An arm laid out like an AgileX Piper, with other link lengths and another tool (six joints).
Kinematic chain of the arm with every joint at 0, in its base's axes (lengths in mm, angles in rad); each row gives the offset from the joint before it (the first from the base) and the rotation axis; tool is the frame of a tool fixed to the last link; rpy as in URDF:
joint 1: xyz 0 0 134.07 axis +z
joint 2: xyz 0 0 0 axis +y
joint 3: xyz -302.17 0 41.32 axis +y
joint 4: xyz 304.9 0 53.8 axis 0.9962 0 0.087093
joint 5: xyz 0 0 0 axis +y
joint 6: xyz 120.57 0 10.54 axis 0.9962 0 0.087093
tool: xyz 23.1 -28 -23.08 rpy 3.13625 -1.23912 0.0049
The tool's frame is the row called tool.
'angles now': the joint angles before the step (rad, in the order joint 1, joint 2, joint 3, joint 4, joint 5, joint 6). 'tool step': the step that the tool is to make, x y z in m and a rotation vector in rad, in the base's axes. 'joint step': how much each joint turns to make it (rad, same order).
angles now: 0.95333, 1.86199, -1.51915, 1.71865, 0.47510, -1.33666
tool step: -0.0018, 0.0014, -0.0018, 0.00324, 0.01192, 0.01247
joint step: 0.00012, 0.00435, -0.00006, 0.00386, 0.01474, 0.00474
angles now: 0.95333, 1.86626, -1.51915, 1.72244, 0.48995, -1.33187
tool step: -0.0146, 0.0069, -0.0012, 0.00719, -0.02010, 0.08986
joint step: 0.01280, 0.00616, -0.00007, -0.00986, 0.07388, -0.02554
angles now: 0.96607, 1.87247, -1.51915, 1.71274, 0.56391, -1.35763
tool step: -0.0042, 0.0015, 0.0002, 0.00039, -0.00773, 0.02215
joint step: 0.00455, -0.00013, 0.00014, -0.00660, 0.01587, -0.00471
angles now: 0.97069, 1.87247, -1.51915, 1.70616, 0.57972, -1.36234
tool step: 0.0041, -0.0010, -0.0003, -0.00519, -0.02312, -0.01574
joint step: -0.00187, 0.00014, -0.00014, 0.00002, -0.01781, -0.02091
